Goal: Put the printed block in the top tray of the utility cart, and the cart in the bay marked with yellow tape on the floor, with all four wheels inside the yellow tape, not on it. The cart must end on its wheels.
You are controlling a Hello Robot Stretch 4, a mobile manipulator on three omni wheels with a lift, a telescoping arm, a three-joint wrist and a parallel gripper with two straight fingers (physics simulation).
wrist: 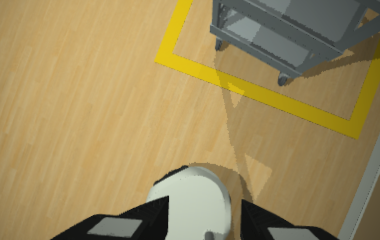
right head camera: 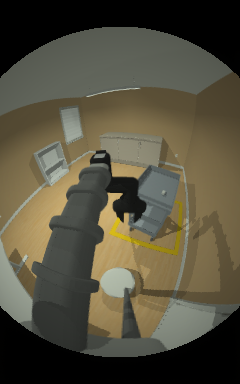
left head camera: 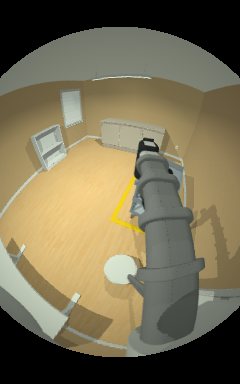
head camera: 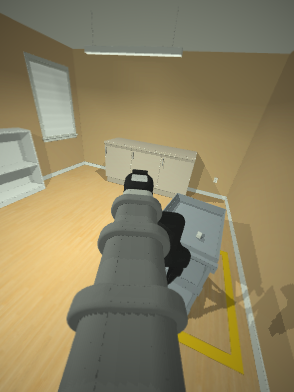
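Note:
The grey utility cart [head camera: 202,260] [right head camera: 159,202] [wrist: 300,35] stands upright within the yellow tape [head camera: 230,300] [left head camera: 123,199] [right head camera: 145,244] [wrist: 280,102]. In the wrist view, its near left wheel [wrist: 218,44] and near right wheel [wrist: 282,79] are inside the tape, apart from it. The other wheels are hidden. A small white block [head camera: 199,235] [right head camera: 164,193] lies in the top tray. My gripper [right head camera: 128,219] [wrist: 204,215] is open and empty, raised at the cart's near left side. My arm hides part of the cart in the head and left head views.
My white round base [left head camera: 120,269] [right head camera: 117,282] stands on the floor in front of the bay. A skirting board and wall run close along the bay's right side. A beige cabinet [head camera: 145,172] [right head camera: 127,150] stands at the back, and a white bookshelf [head camera: 36,167] stands at the left.

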